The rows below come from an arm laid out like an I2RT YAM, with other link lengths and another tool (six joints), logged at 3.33 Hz.
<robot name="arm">
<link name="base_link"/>
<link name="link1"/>
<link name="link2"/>
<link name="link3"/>
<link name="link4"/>
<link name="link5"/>
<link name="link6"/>
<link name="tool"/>
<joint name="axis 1" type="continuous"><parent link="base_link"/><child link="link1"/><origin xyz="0 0 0.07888"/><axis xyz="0 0 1"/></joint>
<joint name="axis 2" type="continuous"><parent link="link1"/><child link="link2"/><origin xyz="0.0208 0.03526 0.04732" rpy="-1.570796 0 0"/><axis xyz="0 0 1"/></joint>
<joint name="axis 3" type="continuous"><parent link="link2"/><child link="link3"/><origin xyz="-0.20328 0 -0.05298" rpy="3.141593 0 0"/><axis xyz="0 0 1"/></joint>
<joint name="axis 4" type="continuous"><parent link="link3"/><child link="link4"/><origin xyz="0.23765 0.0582 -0.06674"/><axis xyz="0 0 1"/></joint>
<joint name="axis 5" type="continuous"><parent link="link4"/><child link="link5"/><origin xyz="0.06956 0.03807 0.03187" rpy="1.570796 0 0"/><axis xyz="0 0 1"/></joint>
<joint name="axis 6" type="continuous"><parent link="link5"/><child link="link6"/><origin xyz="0.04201 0 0.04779" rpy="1.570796 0 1.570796"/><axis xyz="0 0 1"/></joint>
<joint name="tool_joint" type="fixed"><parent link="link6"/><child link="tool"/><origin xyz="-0.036 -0.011 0.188" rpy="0 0.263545 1.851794"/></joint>
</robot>
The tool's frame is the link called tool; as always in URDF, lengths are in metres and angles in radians. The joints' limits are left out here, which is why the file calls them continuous.
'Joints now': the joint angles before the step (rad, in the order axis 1, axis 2, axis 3, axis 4, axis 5, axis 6). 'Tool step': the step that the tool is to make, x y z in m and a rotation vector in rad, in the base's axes. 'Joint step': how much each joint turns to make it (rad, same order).
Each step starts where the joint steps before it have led.
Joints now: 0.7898, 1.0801, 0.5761, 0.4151, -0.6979, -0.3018
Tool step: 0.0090, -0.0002, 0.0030, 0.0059, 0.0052, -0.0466
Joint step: 0.0027, -0.0145, -0.0049, 0.0004, 0.0485, 0.0153
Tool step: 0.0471, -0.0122, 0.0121, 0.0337, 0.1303, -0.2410
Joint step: -0.0007, -0.0831, -0.0211, -0.0505, 0.2316, 0.1549
